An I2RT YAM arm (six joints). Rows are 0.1 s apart.
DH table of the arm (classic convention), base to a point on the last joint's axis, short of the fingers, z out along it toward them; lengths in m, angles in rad. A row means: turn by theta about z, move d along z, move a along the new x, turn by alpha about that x. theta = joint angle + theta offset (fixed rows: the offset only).
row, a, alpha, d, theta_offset
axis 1, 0.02, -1.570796, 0.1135, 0
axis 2, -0.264, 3.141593, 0, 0
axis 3, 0.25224, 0, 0, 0.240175
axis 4, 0.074, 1.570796, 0, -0.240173
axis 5, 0, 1.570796, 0, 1.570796
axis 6, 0, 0, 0.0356, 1.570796
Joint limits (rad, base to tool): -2.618..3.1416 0..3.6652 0..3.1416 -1.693..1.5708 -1.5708..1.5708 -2.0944..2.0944
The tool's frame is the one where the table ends.
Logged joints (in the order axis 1, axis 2, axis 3, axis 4, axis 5, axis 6), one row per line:
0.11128, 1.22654, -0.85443, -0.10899, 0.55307, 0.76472
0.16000, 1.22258, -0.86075, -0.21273, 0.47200, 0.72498
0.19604, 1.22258, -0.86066, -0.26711, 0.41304, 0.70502
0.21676, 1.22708, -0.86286, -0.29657, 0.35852, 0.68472
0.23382, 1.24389, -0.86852, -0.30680, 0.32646, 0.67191
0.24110, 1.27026, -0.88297, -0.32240, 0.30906, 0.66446
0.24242, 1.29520, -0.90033, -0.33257, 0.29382, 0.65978
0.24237, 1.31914, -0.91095, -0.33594, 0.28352, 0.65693
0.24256, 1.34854, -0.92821, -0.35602, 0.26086, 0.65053
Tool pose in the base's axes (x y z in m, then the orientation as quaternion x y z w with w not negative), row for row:
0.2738, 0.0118, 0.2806, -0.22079, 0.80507, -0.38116, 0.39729
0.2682, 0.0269, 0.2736, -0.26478, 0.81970, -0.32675, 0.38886
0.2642, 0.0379, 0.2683, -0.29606, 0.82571, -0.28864, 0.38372
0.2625, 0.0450, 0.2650, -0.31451, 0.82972, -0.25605, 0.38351
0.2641, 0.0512, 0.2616, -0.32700, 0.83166, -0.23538, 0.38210
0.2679, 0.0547, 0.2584, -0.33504, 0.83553, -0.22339, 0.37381
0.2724, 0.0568, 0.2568, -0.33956, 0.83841, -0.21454, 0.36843
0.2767, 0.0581, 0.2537, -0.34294, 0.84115, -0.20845, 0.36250
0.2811, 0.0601, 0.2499, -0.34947, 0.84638, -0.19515, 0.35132
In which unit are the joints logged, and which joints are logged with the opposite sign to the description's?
The joints are logged in radians. Opposite sign: axis 3, axis 6.
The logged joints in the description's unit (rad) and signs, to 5 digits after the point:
0.11128, 1.22654, 0.85443, -0.10899, 0.55307, -0.76472
0.16000, 1.22258, 0.86075, -0.21273, 0.47200, -0.72498
0.19604, 1.22258, 0.86066, -0.26711, 0.41304, -0.70502
0.21676, 1.22708, 0.86286, -0.29657, 0.35852, -0.68472
0.23382, 1.24389, 0.86852, -0.30680, 0.32646, -0.67191
0.24110, 1.27026, 0.88297, -0.32240, 0.30906, -0.66446
0.24242, 1.29520, 0.90033, -0.33257, 0.29382, -0.65978
0.24237, 1.31914, 0.91095, -0.33594, 0.28352, -0.65693
0.24256, 1.34854, 0.92821, -0.35602, 0.26086, -0.65053

